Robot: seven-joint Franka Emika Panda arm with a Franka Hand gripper.
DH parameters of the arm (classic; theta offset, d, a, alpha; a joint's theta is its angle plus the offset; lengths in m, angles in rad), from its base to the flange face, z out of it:
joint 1: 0 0.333 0 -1.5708
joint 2: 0 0 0 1.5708
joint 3: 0 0.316 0.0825 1.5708
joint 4: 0 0 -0.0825 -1.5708
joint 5: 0 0.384 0 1.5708
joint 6: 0 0 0.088 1.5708
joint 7: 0 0.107 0 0
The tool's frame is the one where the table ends.
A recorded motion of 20 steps. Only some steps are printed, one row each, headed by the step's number.
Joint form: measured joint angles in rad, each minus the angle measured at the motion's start. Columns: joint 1, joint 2, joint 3, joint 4, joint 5, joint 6, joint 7.
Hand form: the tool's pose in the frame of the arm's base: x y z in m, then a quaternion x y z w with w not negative. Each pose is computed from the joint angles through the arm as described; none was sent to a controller.
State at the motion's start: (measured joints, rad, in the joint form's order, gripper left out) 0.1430 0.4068 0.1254 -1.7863 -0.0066 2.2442 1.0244
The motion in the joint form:
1: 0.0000 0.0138 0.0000 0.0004 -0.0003 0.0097 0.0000
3: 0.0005 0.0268 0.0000 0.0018 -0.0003 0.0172 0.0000
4: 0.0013 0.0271 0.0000 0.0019 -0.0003 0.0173 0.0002
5: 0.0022 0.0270 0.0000 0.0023 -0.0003 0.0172 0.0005
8: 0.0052 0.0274 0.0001 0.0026 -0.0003 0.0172 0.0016
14: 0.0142 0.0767 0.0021 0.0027 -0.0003 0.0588 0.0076
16: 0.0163 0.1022 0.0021 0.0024 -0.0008 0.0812 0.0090
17: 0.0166 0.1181 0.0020 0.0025 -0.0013 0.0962 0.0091
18: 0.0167 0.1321 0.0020 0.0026 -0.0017 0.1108 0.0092
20: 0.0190 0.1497 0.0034 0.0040 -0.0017 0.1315 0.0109
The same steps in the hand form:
1: 0.6336 0.1671 0.3254 -0.92740 0.37251 -0.00657 0.03336
3: 0.6345 0.1676 0.3182 -0.92742 0.37255 -0.00450 0.03276
4: 0.6344 0.1682 0.3181 -0.92753 0.37228 -0.00443 0.03275
5: 0.6344 0.1687 0.3183 -0.92764 0.37200 -0.00458 0.03287
8: 0.6339 0.1707 0.3182 -0.92801 0.37109 -0.00445 0.03288
14: 0.6348 0.1783 0.2899 -0.92844 0.36999 0.00068 0.03337
16: 0.6354 0.1800 0.2751 -0.92837 0.37014 0.00280 0.03341
17: 0.6359 0.1803 0.2661 -0.92827 0.37035 0.00351 0.03376
18: 0.6364 0.1805 0.2583 -0.92814 0.37061 0.00359 0.03452
20: 0.6369 0.1831 0.2493 -0.92816 0.37033 0.00265 0.03702

